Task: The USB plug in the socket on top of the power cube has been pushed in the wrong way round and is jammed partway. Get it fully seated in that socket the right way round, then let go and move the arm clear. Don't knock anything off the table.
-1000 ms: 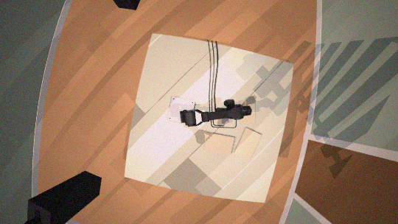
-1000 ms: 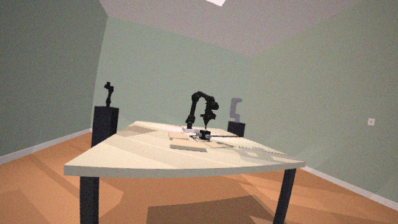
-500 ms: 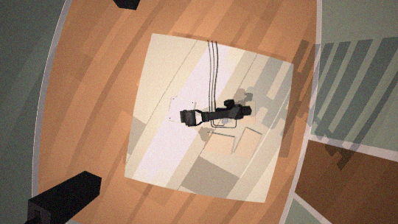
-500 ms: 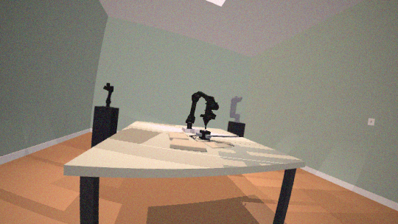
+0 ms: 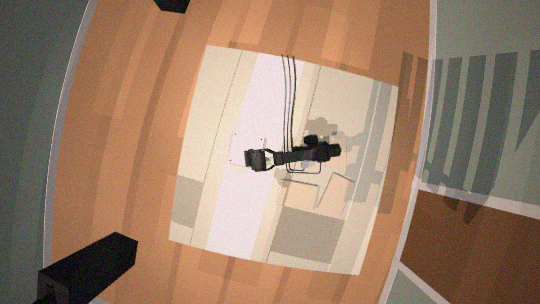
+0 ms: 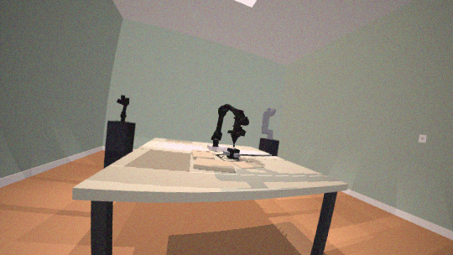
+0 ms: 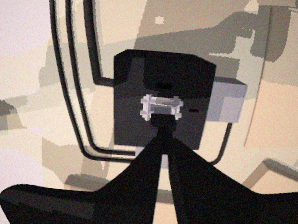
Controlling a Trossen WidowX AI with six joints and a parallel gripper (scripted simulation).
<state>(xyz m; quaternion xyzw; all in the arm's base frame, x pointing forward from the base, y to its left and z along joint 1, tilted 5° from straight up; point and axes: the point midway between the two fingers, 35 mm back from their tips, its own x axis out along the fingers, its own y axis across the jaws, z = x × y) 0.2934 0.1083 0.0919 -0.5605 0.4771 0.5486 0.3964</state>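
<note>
Right now the USB plug is 20 mm below my gripper tip.
</note>
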